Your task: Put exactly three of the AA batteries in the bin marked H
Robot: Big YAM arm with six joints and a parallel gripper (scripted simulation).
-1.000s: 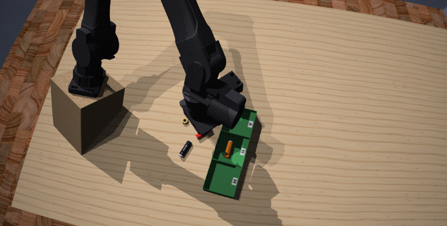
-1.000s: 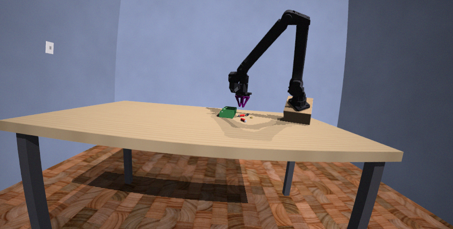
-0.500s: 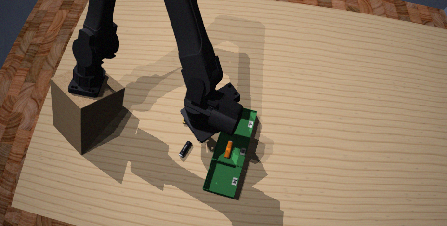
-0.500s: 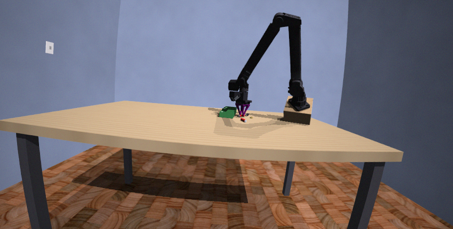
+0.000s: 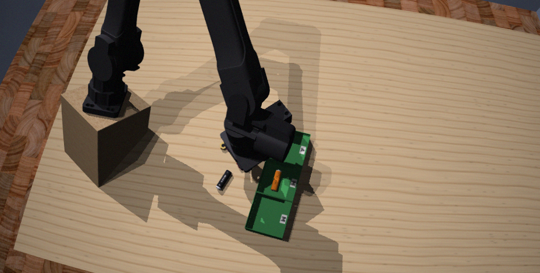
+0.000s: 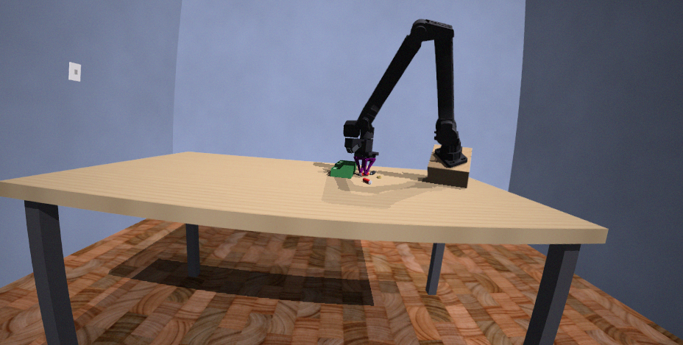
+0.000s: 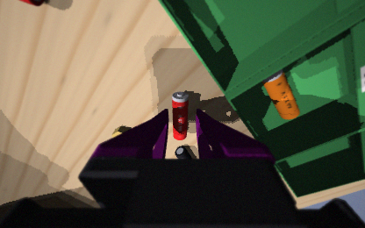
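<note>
Now: hand 7 cm short of the green bin and 5 cm to the left of it. Round my hand: black AA battery: 5 cm behind, 5 cm to the right, 1 cm below; then orange AA battery: 7 cm ahead, 5 cm to the right; then yellow nut: 6 cm behind, 3 cm to the left, 1 cm below.
</note>
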